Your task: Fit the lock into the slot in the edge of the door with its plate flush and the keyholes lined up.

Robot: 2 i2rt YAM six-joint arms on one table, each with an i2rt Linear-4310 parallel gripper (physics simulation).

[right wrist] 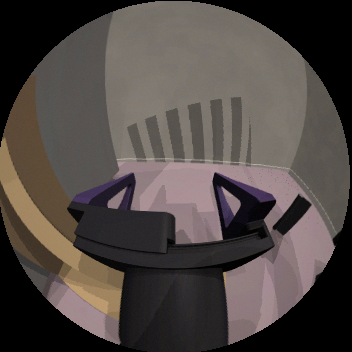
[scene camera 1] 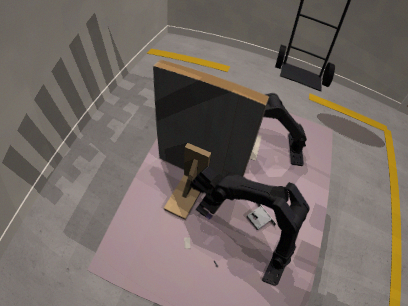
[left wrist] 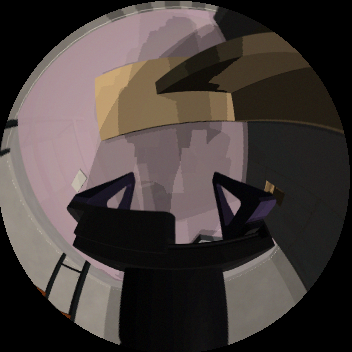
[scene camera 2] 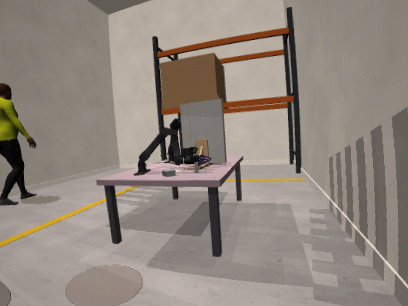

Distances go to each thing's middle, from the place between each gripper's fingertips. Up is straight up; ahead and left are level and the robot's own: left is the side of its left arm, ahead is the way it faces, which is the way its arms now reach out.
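Labels:
With the wooden bracket (scene camera 1: 182, 200) as the reference, my left gripper is 6 cm below it, 8 cm short of it and 16 cm to the left of it. The dark door (scene camera 1: 222, 117) is 24 cm above my left hand, and it is also 8 cm ahead of that hand and 16 cm to the right of it. Going by their middles, the wooden bracket is the nearest to my left gripper of the things named here.
From my right hand, I find the wooden bracket 3 cm above, 9 cm behind and 18 cm to the left. The dark door is 21 cm above my right hand, while being 9 cm behind it and 18 cm to the left of it. Measured to their middles, the bracket is the nearest to my right hand of the things named here.

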